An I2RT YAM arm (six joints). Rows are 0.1 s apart.
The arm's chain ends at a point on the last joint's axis. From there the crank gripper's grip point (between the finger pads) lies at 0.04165 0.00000 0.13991 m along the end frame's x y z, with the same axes.
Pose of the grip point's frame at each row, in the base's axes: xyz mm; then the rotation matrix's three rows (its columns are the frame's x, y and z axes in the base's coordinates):
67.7 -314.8 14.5; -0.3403 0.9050 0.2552; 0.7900 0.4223 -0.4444; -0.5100 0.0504 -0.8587
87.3 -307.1 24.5; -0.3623 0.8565 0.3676; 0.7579 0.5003 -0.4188; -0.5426 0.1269 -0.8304
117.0 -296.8 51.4; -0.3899 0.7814 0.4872; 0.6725 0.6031 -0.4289; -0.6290 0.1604 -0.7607
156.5 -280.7 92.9; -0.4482 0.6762 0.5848; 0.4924 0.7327 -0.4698; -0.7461 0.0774 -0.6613
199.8 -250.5 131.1; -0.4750 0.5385 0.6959; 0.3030 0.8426 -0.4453; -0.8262 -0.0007 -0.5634
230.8 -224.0 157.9; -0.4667 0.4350 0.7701; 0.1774 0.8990 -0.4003; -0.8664 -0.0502 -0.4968
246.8 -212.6 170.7; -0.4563 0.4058 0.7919; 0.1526 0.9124 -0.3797; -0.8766 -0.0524 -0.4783
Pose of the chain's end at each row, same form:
46.2 -285.5 155.9; -0.3403 0.9050 0.2552; 0.7900 0.4223 -0.4444; -0.5100 0.0504 -0.8587
51.0 -280.1 163.3; -0.3623 0.8565 0.3676; 0.7579 0.5003 -0.4188; -0.5426 0.1269 -0.8304
65.1 -264.8 184.0; -0.3899 0.7814 0.4872; 0.6725 0.6031 -0.4289; -0.6290 0.1604 -0.7607
93.3 -235.5 216.5; -0.4482 0.6762 0.5848; 0.4924 0.7327 -0.4698; -0.7461 0.0774 -0.6613
122.2 -200.8 244.3; -0.4750 0.5385 0.6959; 0.3030 0.8426 -0.4453; -0.8262 -0.0007 -0.5634
142.5 -175.4 263.5; -0.4667 0.4350 0.7701; 0.1774 0.8990 -0.4003; -0.8664 -0.0502 -0.4968
155.0 -165.8 274.1; -0.4563 0.4058 0.7919; 0.1526 0.9124 -0.3797; -0.8766 -0.0524 -0.4783

